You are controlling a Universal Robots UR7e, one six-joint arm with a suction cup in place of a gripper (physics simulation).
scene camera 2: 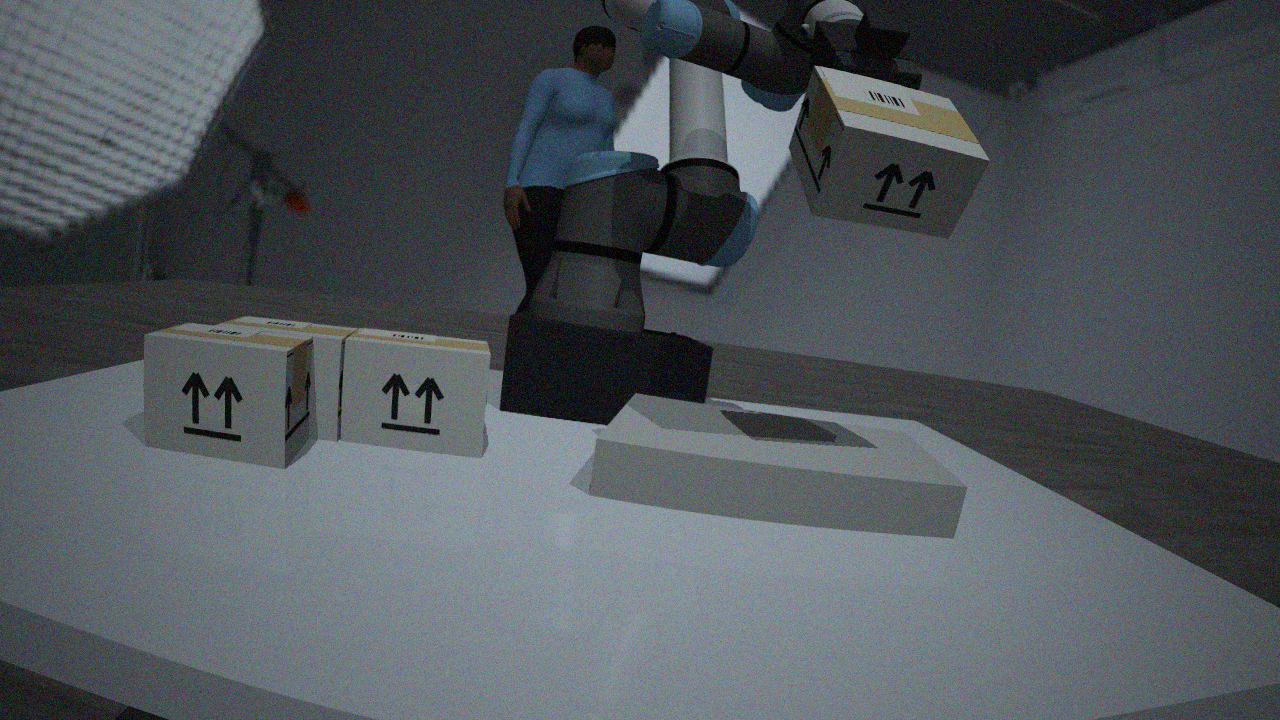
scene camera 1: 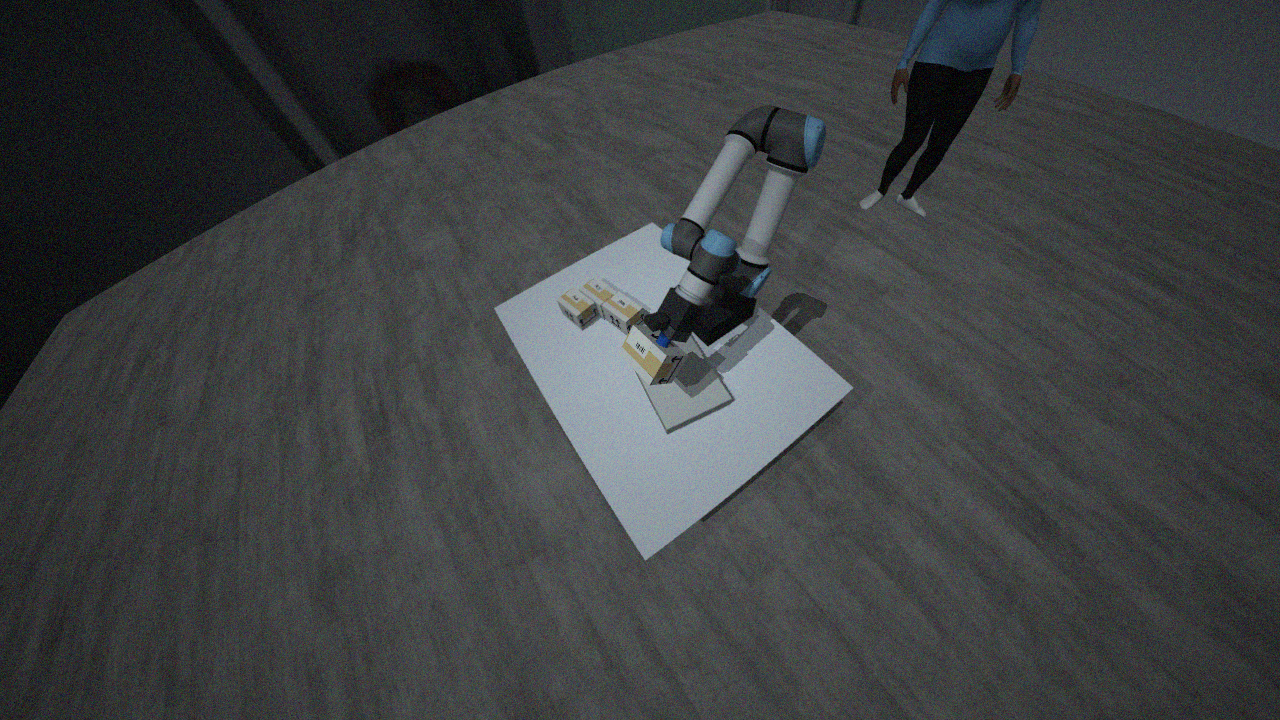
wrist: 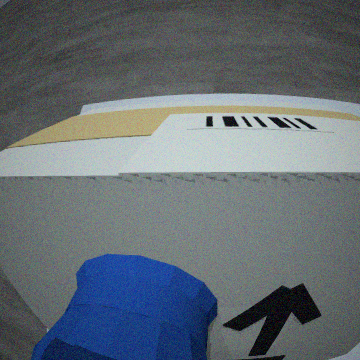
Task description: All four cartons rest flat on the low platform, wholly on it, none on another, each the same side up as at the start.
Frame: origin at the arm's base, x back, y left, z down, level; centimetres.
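Seen in the pictures: hand, its tool point: (scene camera 1: 659,347) (wrist: 156,270); arm's base, origin of its link: (scene camera 2: 584,322).
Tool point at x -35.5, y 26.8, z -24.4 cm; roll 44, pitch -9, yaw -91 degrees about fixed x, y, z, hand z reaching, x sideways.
Observation:
Offsets run from my tool point to a thing's top centre. Level surfaces: height alone.
My suction cup (scene camera 1: 662,340) (wrist: 145,305) is shut on a carton {dz -3.7, dx -1.7, dy -1.2 cm} (scene camera 1: 651,355) (scene camera 2: 895,152) (wrist: 100,215), at a side face marked with arrows. The carton hangs tilted in the air above the low platform {dz +30.3, dx +8.2, dy -4.7 cm} (scene camera 1: 684,413) (scene camera 2: 769,492); in scene camera 2 its barcode face is upward, leaning toward the camera, and its arrows point up. The cup is hidden behind it there. Three cartons stand upright on the table left of the platform: a front one {dz +25.7, dx -8.0, dy -53.8 cm} (scene camera 1: 572,313) (scene camera 2: 214,394), a back one {dz +25.7, dx +2.1, dy -53.4 cm} (scene camera 1: 597,288) (scene camera 2: 328,385) and a right one {dz +25.7, dx +6.2, dy -40.0 cm} (scene camera 1: 619,313) (scene camera 2: 411,394).
The white table {dz +35.1 cm} (scene camera 1: 617,465) (scene camera 2: 537,591) bears the platform, the cartons and the dark arm base (scene camera 1: 726,313) (scene camera 2: 590,371). The back and right cartons stand close together. A person (scene camera 1: 953,80) (scene camera 2: 568,134) stands on the floor beyond the table.

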